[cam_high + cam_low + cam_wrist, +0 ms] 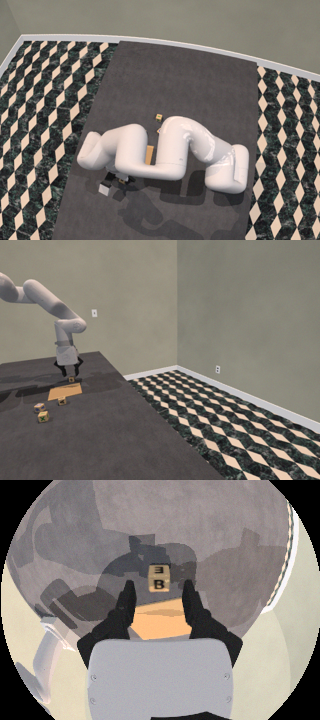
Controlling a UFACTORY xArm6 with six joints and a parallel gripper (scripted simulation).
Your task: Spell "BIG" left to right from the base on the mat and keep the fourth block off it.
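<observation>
Now: the B block 40 mm below my hand. From my hand the other things lie so: tan mat (30 mm behind, 130 mm to the right, 50 mm below); G block (120 mm behind, 270 mm to the right, 40 mm below).
</observation>
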